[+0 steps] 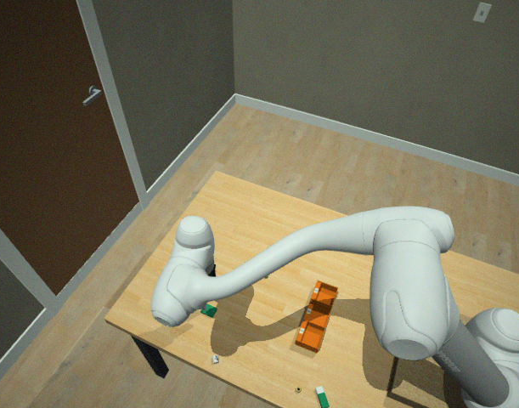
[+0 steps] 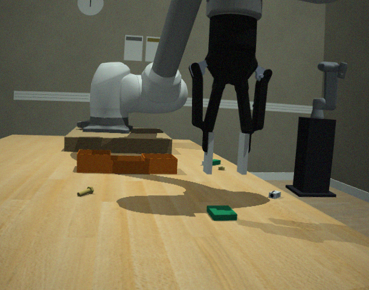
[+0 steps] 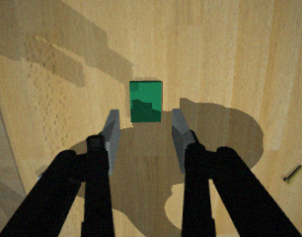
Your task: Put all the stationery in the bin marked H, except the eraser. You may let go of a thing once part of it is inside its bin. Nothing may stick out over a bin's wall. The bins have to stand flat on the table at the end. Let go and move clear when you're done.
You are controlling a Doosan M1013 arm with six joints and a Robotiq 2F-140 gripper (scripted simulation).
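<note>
The green flat pad is 100 mm below my hand. The rest, counted from my hand: white sharpener: 130 mm behind, 130 mm to the left, 100 mm below; then brass bolt: 100 mm behind, 240 mm to the right, 100 mm below; then orange three-compartment bin: 350 mm behind, 190 mm to the right, 80 mm below.
</note>
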